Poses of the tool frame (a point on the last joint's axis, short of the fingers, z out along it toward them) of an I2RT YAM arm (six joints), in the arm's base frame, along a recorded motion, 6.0 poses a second.
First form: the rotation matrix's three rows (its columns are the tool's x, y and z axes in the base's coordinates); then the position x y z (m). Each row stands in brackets.
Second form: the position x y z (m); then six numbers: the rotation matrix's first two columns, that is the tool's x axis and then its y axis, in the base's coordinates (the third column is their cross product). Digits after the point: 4 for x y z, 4 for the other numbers.
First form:
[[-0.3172, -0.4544, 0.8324], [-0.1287, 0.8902, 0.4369], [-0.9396, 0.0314, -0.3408]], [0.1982, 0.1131, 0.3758]
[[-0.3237, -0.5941, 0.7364], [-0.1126, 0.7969, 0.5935], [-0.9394, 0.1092, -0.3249]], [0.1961, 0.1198, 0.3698]
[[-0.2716, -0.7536, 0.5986], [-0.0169, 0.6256, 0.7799], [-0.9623, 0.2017, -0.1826]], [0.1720, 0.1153, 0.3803]
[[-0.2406, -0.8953, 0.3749], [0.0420, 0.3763, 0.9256], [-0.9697, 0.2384, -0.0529]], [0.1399, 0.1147, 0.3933]
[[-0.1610, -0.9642, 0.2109], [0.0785, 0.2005, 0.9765], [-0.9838, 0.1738, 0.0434]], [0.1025, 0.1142, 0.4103]
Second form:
0.1982, 0.1131, 0.3758, -0.3172, -0.1287, -0.9396, -0.4544, 0.8902, 0.0314
0.1961, 0.1198, 0.3698, -0.3237, -0.1126, -0.9394, -0.5941, 0.7969, 0.1092
0.1720, 0.1153, 0.3803, -0.2716, -0.0169, -0.9623, -0.7536, 0.6256, 0.2017
0.1399, 0.1147, 0.3933, -0.2406, 0.0420, -0.9697, -0.8953, 0.3763, 0.2384
0.1025, 0.1142, 0.4103, -0.1610, 0.0785, -0.9838, -0.9642, 0.2005, 0.1738

